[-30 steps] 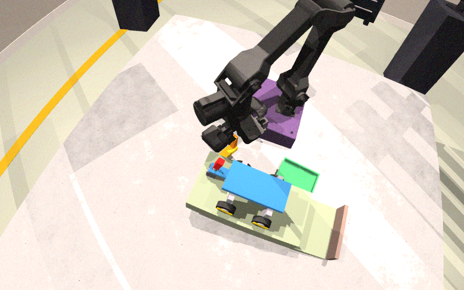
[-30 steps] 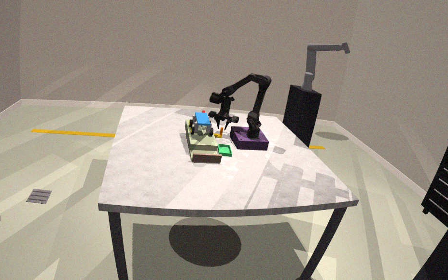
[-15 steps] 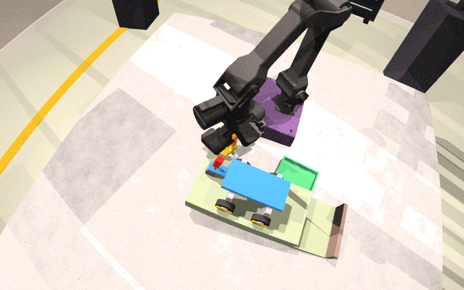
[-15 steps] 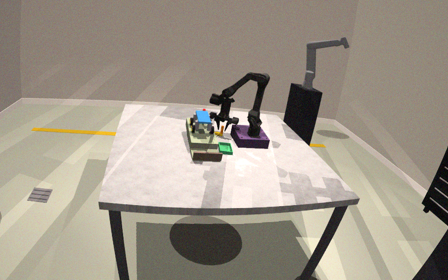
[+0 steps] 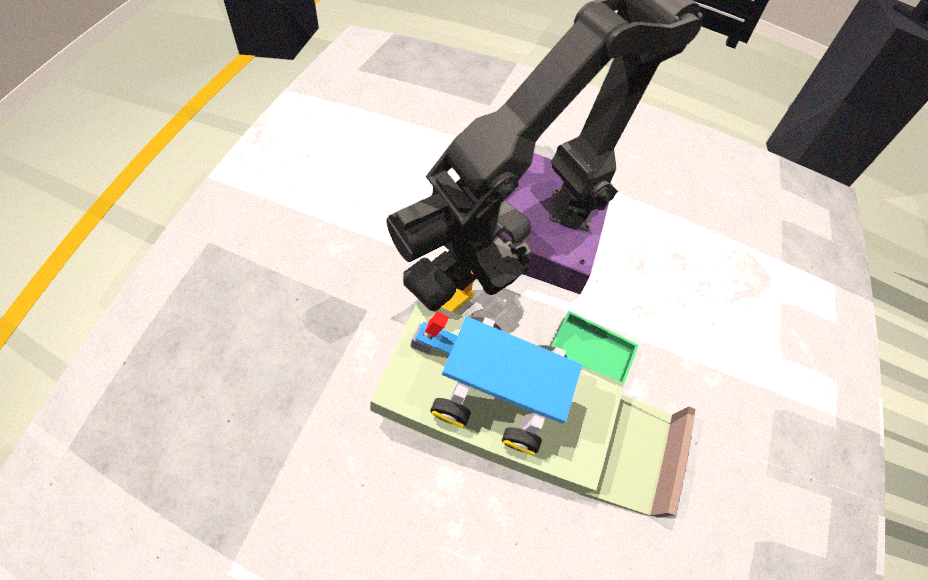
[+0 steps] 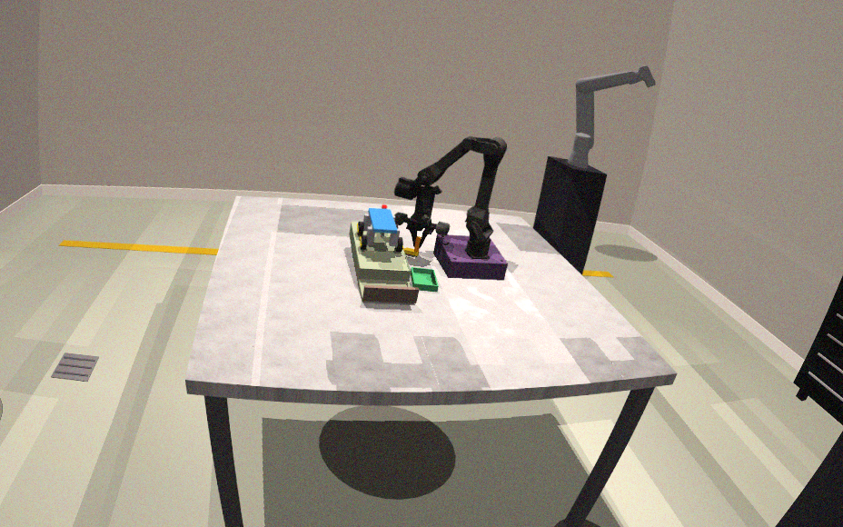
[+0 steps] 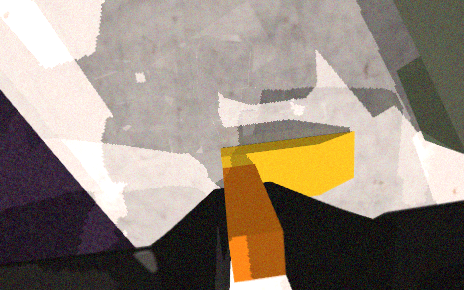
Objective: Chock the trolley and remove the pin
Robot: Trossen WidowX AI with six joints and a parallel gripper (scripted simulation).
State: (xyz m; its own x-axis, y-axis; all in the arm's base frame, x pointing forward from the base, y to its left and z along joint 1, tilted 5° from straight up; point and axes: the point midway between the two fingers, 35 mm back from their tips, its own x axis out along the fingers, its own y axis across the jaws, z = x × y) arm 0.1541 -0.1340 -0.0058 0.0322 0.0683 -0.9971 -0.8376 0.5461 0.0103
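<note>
The blue trolley is 16 cm ahead of my gripper tip, 8 cm to the left of it and 8 cm above it. Round my gripper tip: red-headed stop pin 13 cm ahead, 2 cm to the right, 10 cm above; pale green ramp 17 cm ahead, 8 cm to the left, 2 cm above; yellow chock 2 cm ahead, 1 cm to the right, 1 cm below.
</note>
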